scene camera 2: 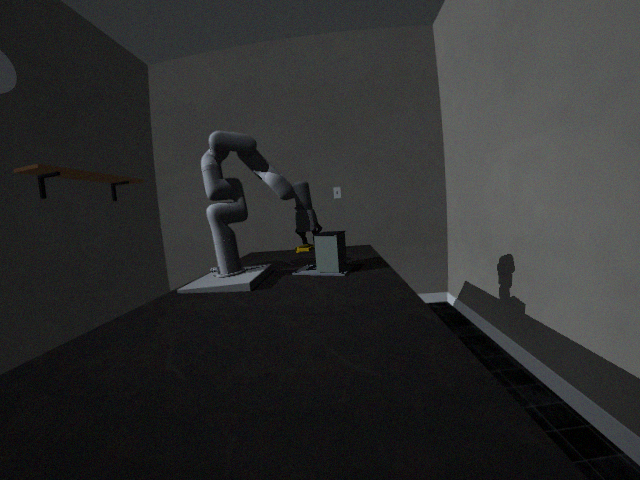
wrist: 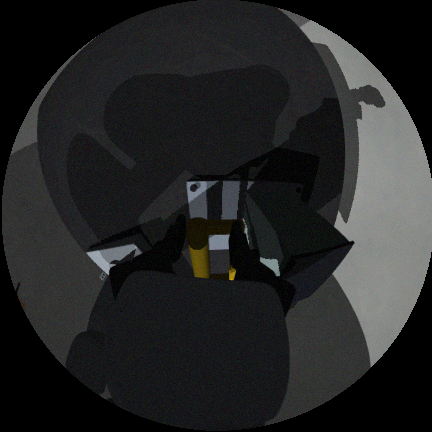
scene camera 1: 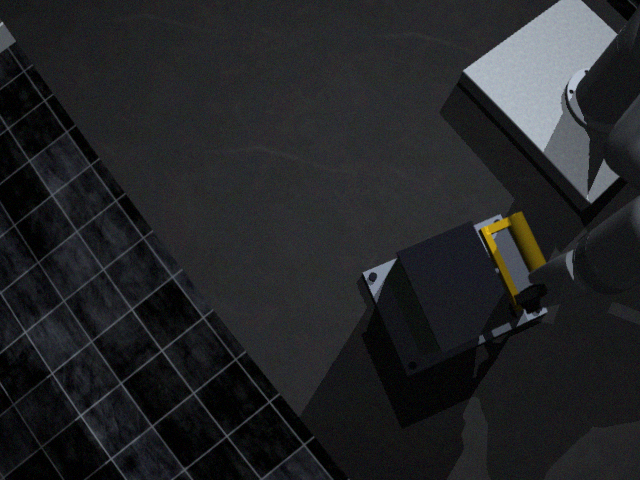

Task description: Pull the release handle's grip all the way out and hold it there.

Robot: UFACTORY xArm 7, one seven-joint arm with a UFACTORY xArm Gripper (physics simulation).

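Note:
The yellow release handle is a rectangular loop. Its thick round grip (scene camera 1: 528,240) (scene camera 2: 302,249) (wrist: 200,262) stands away from the dark-topped, pale green-sided housing (scene camera 1: 449,289) (scene camera 2: 326,253) (wrist: 305,220). My gripper (scene camera 1: 531,298) (scene camera 2: 309,241) (wrist: 207,227) is at one end of the handle, its fingers partly open. In the wrist view, one finger is close against the grip's outer side. The other lies over the loop's inner bar on the housing side, and a gap shows between it and the grip. Whether either finger touches the handle is hidden.
The housing stands on a light base plate (scene camera 1: 379,274) (wrist: 197,205) with dark bolts at its corners. The arm's white base block (scene camera 1: 532,67) (scene camera 2: 217,284) is nearby on the dark table (scene camera 1: 232,206) (scene camera 2: 258,387). A wooden shelf (scene camera 2: 77,174) hangs on the left wall.

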